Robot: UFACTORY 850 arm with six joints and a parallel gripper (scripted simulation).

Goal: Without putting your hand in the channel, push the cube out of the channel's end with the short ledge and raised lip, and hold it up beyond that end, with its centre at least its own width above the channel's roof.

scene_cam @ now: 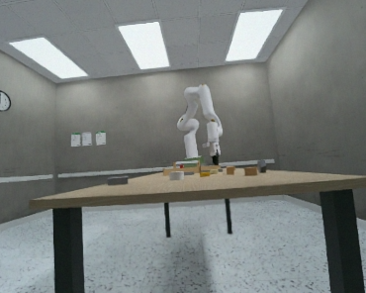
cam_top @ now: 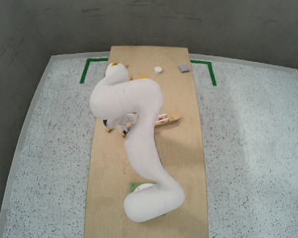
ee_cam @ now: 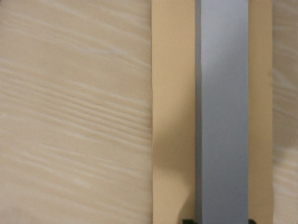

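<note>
Now: hand 5 cm to the left of the long grey bar, 2 cm short of it and 1 cm above it. The rest, counted from my hand: wooden channel: 22 cm to the right, 8 cm ahead, 1 cm below; small tan block: 12 cm to the left, 5 cm below, 2 cm ahead; grey rod: 18 cm ahead, 6 cm below, 5 cm to the right.
</note>
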